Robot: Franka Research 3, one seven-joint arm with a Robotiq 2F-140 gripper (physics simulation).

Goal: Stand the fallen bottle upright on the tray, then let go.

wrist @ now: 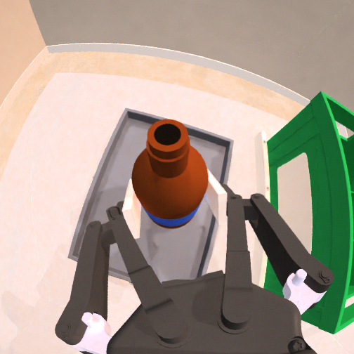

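Note:
A brown bottle [170,180] with a blue band stands about upright over the grey tray [100,170], its open mouth facing up toward the camera. My gripper [169,184] is shut on the bottle, with one pale fingertip pad on each side of its body. The bottle's base is hidden under its body, so I cannot tell whether it touches the tray floor.
A green crate [327,165] stands to the right of the tray, with a pale strip [265,170] along its near side. The pale table top [45,150] reaches to a raised rim [165,51] at the back.

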